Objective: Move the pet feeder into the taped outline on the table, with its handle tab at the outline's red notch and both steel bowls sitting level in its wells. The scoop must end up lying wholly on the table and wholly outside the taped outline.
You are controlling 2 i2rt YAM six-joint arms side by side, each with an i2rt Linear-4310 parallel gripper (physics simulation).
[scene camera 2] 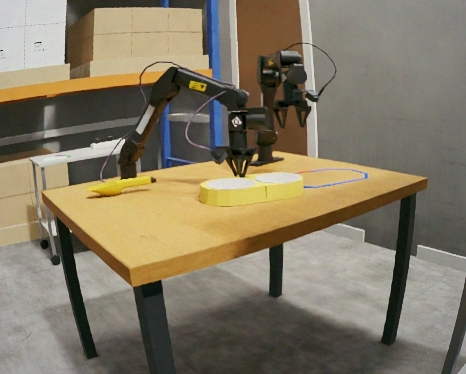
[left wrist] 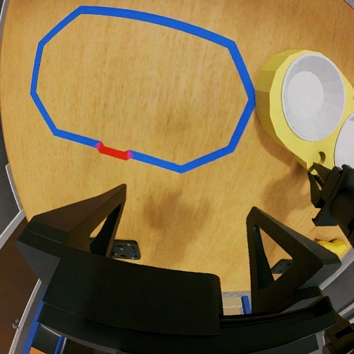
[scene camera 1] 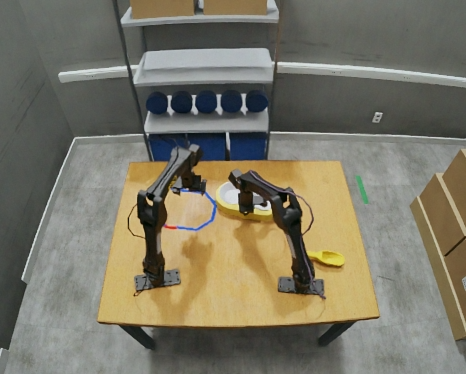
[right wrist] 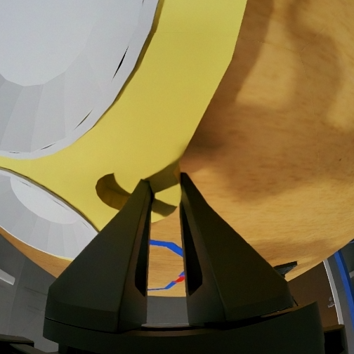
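Where they show: left gripper, fingertip midpoint: (scene camera 2: 292, 128) (scene camera 1: 191, 195); right gripper, fingertip midpoint: (scene camera 2: 239, 179) (scene camera 1: 245, 213); left arm's base at its link origin: (scene camera 2: 265, 162) (scene camera 1: 157, 280); right arm's base at its link origin: (scene camera 1: 301, 286).
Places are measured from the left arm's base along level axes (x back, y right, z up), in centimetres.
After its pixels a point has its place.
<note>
The yellow pet feeder (scene camera 1: 227, 207) @[x -28.4, y 37.2, z 4.4 cm] (scene camera 2: 232, 196) @[x -34.5, y 60.8, z 2.7 cm] (left wrist: 269, 95) (right wrist: 165, 100) is outside the blue taped outline (scene camera 1: 196, 229) @[x -22.2, y 21.0, z 0.1 cm] (scene camera 2: 366, 175) @[x -49.4, y 1.2, z 0.1 cm] (left wrist: 181, 169) (right wrist: 167, 244), one end close against its edge. Two steel bowls (left wrist: 312, 97) (left wrist: 345, 145) sit in its wells and look level. My right gripper (scene camera 1: 245, 212) @[x -23.9, y 44.9, z 3.4 cm] (scene camera 2: 241, 176) @[x -23.9, y 44.9, z 3.4 cm] (right wrist: 165, 179) is shut on its slotted handle tab. The red notch (scene camera 1: 170, 227) @[x -25.8, y 9.0, z 0.1 cm] (left wrist: 114, 151) is on the outline's near side in scene camera 1. My left gripper (scene camera 1: 190, 190) @[x -28.7, y 21.4, z 17.9 cm] (scene camera 2: 293, 126) @[x -28.7, y 21.4, z 17.9 cm] (left wrist: 190, 202) is open and empty, high above the outline. The yellow scoop (scene camera 1: 330, 258) @[x 7.3, y 76.8, z 1.2 cm] (scene camera 2: 117, 186) @[x 3.9, y 73.3, z 3.3 cm] lies outside the outline.
The scoop lies beside the right arm's base (scene camera 1: 287, 285) @[x 14.6, y 53.8, z 1.0 cm]. The left arm's base (scene camera 1: 142, 280) @[x -0.6, y -6.4, z 1.0 cm] stands near the table's near left in scene camera 1. A shelf unit (scene camera 1: 210, 124) stands behind the table (scene camera 1: 235, 305) @[x 17.7, y 30.5, z 0.0 cm], and cardboard boxes (scene camera 1: 434, 212) stand on the floor at the right.
</note>
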